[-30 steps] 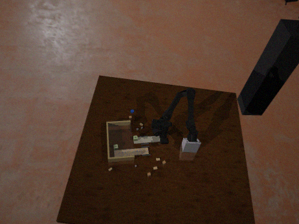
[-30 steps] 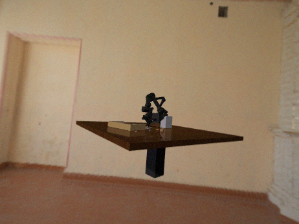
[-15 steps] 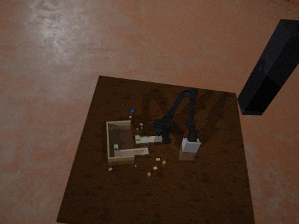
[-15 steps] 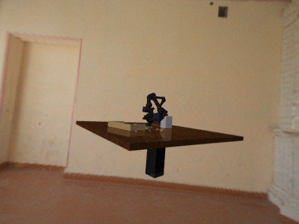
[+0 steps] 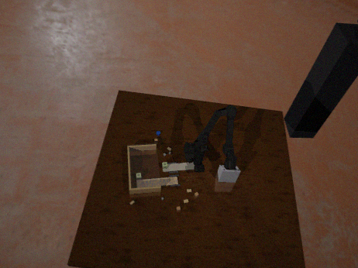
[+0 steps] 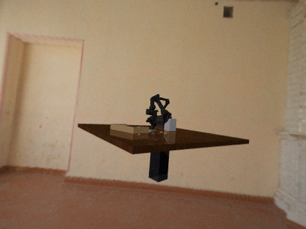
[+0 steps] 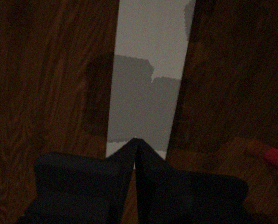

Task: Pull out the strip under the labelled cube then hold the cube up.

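The pale strip lies 100 mm ahead of my gripper tip and 10 mm to the left of it. Round my gripper tip: red object: 10 mm ahead, 140 mm to the right, 10 mm above.
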